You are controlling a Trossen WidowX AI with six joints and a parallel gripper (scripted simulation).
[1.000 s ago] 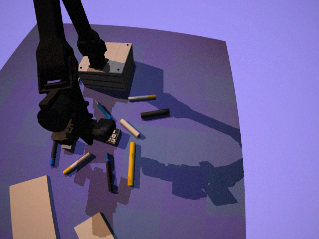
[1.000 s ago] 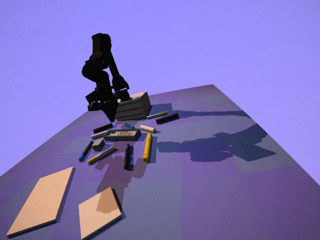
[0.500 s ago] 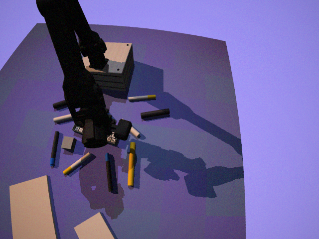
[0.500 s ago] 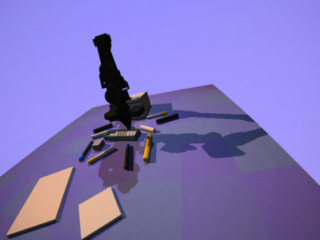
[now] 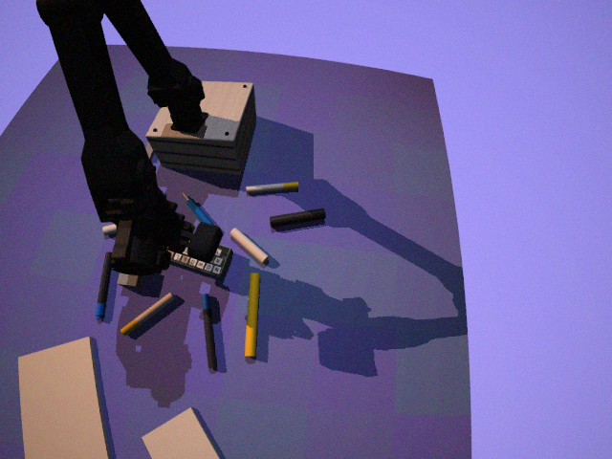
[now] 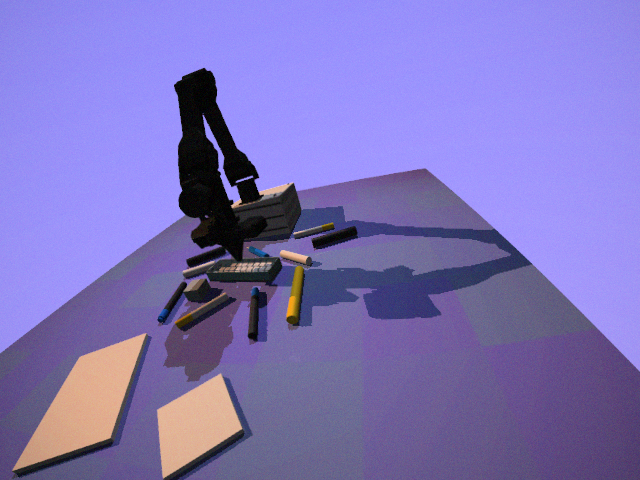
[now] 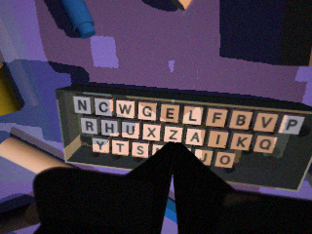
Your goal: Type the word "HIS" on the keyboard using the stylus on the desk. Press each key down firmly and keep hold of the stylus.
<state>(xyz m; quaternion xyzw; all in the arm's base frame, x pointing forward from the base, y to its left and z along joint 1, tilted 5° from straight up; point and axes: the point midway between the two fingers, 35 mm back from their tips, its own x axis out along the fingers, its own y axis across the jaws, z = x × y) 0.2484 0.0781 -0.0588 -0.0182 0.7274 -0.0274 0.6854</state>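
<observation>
The blue stylus is 110 mm behind my gripper tip, 40 mm to the right of it and 30 mm below it. The rest, counted from my gripper tip: small cube 90 mm to the right, 80 mm ahead, 30 mm below; then yellow marker 170 mm to the left, 80 mm ahead, 30 mm below.
</observation>
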